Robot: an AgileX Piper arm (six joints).
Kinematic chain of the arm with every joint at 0, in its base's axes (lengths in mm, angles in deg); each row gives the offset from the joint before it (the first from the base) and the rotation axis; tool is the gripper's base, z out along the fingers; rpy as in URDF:
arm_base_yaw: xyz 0 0 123 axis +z
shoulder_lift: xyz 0 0 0 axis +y
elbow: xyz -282.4 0 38.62 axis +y
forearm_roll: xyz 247.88 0 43.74 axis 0.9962 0 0.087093
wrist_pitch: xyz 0 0 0 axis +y
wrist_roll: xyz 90.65 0 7.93 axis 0.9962 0 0.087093
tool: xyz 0 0 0 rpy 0 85 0
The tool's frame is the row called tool.
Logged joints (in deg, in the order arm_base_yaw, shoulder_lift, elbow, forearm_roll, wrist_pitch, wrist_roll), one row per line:
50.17 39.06 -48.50 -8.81 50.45 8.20
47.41 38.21 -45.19 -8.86 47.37 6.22
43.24 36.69 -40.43 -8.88 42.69 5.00
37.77 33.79 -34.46 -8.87 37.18 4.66
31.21 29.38 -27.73 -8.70 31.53 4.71
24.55 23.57 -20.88 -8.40 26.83 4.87
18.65 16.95 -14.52 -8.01 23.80 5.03
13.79 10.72 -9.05 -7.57 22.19 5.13
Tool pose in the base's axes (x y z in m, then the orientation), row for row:
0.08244 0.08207 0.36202 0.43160 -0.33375 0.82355 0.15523
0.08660 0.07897 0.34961 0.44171 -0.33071 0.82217 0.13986
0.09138 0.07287 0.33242 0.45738 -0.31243 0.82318 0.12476
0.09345 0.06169 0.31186 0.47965 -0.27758 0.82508 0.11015
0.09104 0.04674 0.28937 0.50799 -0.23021 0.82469 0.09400
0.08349 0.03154 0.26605 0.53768 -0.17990 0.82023 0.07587
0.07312 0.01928 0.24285 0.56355 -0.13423 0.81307 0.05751
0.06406 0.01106 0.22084 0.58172 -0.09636 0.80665 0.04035
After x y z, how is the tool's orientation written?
As a quaternion, w x y z.
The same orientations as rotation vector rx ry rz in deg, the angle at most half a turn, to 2 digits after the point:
-47.68 117.65 22.17
-47.03 116.91 19.89
-44.11 116.23 17.62
-38.81 115.35 15.40
-31.79 113.88 12.98
-24.53 111.82 10.34
-18.10 109.64 7.76
-12.90 107.96 5.40

